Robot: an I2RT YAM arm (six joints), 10 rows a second.
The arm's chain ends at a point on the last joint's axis. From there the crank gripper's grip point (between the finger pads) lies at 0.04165 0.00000 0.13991 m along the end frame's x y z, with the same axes.
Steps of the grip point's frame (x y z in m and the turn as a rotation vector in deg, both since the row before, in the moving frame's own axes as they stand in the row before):
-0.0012, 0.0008, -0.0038, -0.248, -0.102, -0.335
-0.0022, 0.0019, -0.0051, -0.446, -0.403, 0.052
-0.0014, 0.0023, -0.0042, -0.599, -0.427, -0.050
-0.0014, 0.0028, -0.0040, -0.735, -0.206, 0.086
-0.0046, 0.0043, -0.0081, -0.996, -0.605, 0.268
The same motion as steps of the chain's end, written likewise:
-0.0010, 0.0004, -0.0039, -0.248, -0.102, -0.335
-0.0012, 0.0008, -0.0054, -0.446, -0.403, 0.052
-0.0004, 0.0009, -0.0045, -0.599, -0.427, -0.050
-0.0009, 0.0009, -0.0041, -0.735, -0.206, 0.086
-0.0031, 0.0017, -0.0085, -0.996, -0.605, 0.268

